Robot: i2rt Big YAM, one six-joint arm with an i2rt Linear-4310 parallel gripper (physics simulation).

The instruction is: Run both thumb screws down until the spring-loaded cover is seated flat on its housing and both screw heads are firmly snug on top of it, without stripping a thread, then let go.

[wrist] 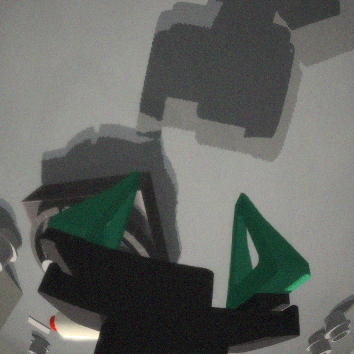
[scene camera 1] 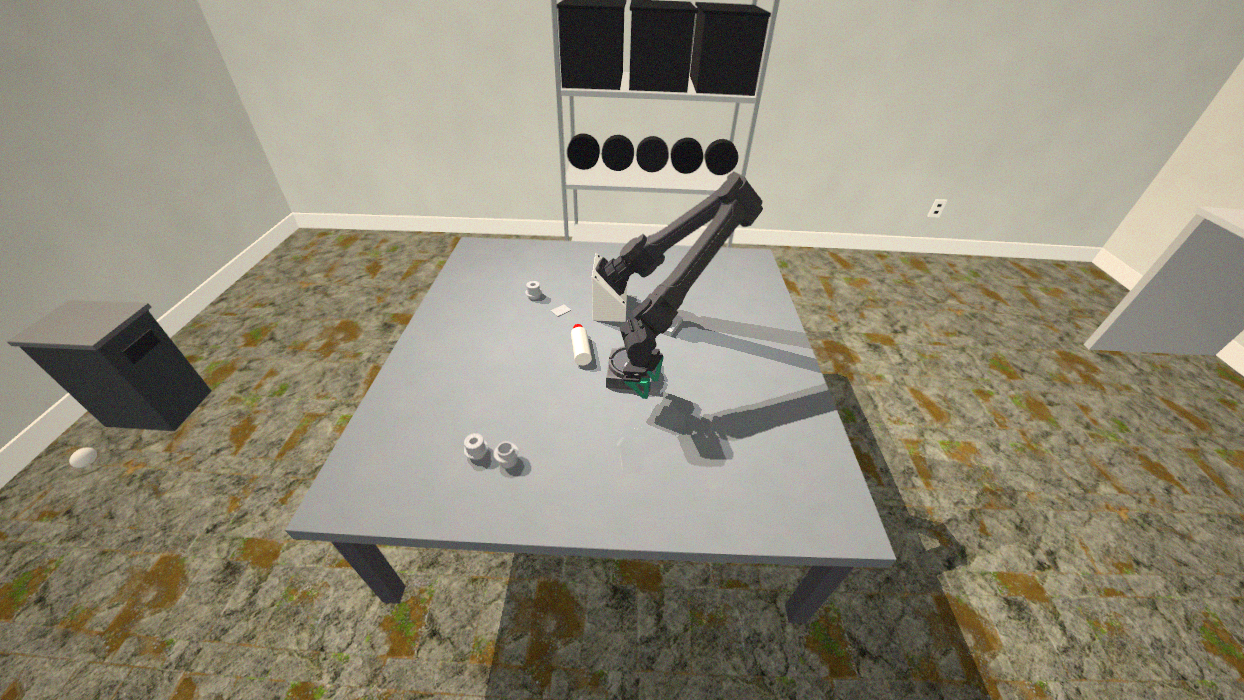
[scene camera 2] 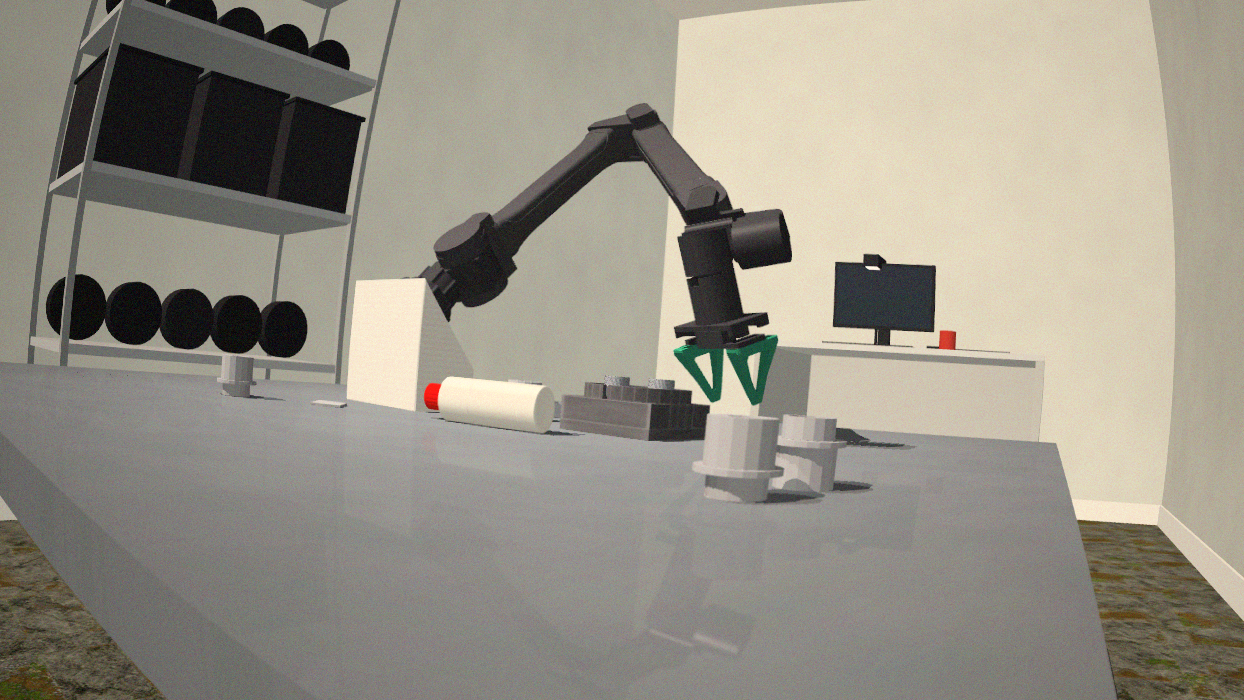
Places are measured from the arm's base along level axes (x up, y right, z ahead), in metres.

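Pixels of known places: gripper, fingertip midpoint: (wrist: pixel 188 188) (scene camera 1: pixel 650 389) (scene camera 2: pixel 736 402); arm's base, origin of the base link: (scene camera 1: pixel 610 277) (scene camera 2: pixel 409 321).
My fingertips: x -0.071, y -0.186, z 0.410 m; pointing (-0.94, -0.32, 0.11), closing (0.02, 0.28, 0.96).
Note:
For each thing: its middle in the pictures, then the offset to it from my fingertips. "*": a spot on its surface instead.
- dark grey housing, body centre: (wrist: pixel 96 248) (scene camera 2: pixel 636 410) (scene camera 1: pixel 630 367) dx -0.017, dy +0.068, dz -0.094 m
- cover, surface spot: (scene camera 2: pixel 639 394) * dx +0.003, dy +0.115, dz -0.054 m
- white bottle, body centre: (scene camera 2: pixel 484 402) (wrist: pixel 84 323) (scene camera 1: pixel 580 342) dx -0.020, dy +0.233, dz -0.175 m
- grey cylinder, body centre: (scene camera 2: pixel 236 375) (wrist: pixel 38 347) (scene camera 1: pixel 533 290) dx -0.021, dy +0.457, dz -0.417 m
- small white card, body centre: (scene camera 2: pixel 329 403) (wrist: pixel 38 324) (scene camera 1: pixel 560 310) dx -0.044, dy +0.343, dz -0.353 m
The dark grey housing (scene camera 1: pixel 615 382) (scene camera 2: pixel 606 418) (wrist: pixel 158 220) stands on the table beside the bottle. The cover (scene camera 2: pixel 639 394) lies on top of it; whether it is flat cannot be told. Two light grey screw heads (scene camera 2: pixel 616 381) (scene camera 2: pixel 661 384) stand up from the cover in scene camera 2. In the wrist view the fingers and gripper body hide them. My gripper (scene camera 2: pixel 735 401) (wrist: pixel 188 188) is open and empty, with green fingers pointing down. In the wrist view one finger overlaps the housing and the other is beyond its edge, over the table.
A white bottle (scene camera 1: pixel 581 348) (scene camera 2: pixel 495 403) (wrist: pixel 77 328) with a red cap lies beside the housing. Two flanged grey cylinders (scene camera 1: pixel 474 447) (scene camera 1: pixel 506 454) stand nearer the table's front. Another grey cylinder (scene camera 1: pixel 534 291) (scene camera 2: pixel 235 376) and a small white card (scene camera 1: pixel 561 309) (scene camera 2: pixel 329 403) are farther back.

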